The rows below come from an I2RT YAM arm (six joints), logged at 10 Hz.
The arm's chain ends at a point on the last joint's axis. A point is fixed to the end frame.
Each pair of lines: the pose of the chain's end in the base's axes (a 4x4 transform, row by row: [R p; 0 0 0 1], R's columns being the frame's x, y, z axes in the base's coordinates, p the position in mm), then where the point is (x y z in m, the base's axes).
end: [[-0.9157 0.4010 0.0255 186.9], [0.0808 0.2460 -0.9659 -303.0], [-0.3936 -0.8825 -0.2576 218.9], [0 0 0 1]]
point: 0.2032 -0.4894 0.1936
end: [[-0.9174 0.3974 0.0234 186.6], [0.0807 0.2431 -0.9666 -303.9], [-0.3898 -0.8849 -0.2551 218.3], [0 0 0 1]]
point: 0.2026 -0.4904 0.1934
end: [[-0.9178 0.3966 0.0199 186.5], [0.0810 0.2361 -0.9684 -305.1], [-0.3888 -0.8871 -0.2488 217.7], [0 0 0 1]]
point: 0.2018 -0.4918 0.1940
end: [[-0.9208 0.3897 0.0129 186.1], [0.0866 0.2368 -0.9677 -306.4], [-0.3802 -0.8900 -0.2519 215.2], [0 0 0 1]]
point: 0.2003 -0.4931 0.1908
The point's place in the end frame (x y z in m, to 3 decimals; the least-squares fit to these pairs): -0.020 -0.017 0.187
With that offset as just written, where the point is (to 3 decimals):
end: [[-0.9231 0.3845 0.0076 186.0], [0.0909 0.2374 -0.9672 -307.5], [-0.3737 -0.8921 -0.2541 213.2], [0 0 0 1]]
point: 0.199 -0.494 0.188
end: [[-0.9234 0.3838 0.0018 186.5], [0.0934 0.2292 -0.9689 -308.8], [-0.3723 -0.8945 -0.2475 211.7], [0 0 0 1]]
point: 0.199 -0.496 0.188
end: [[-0.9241 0.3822 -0.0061 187.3], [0.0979 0.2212 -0.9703 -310.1], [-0.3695 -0.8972 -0.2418 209.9], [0 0 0 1]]
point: 0.198 -0.497 0.187
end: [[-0.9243 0.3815 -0.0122 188.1], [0.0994 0.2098 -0.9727 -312.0], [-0.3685 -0.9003 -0.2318 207.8], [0 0 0 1]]
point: 0.198 -0.499 0.187
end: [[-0.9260 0.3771 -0.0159 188.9], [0.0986 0.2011 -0.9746 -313.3], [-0.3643 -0.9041 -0.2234 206.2], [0 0 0 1]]
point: 0.198 -0.501 0.187
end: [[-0.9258 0.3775 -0.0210 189.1], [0.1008 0.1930 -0.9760 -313.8], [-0.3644 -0.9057 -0.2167 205.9], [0 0 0 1]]
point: 0.197 -0.502 0.188
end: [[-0.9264 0.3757 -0.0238 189.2], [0.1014 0.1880 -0.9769 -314.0], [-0.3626 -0.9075 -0.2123 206.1], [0 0 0 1]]
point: 0.197 -0.502 0.189
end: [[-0.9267 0.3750 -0.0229 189.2], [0.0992 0.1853 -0.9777 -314.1], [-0.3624 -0.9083 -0.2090 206.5], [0 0 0 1]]
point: 0.197 -0.502 0.190
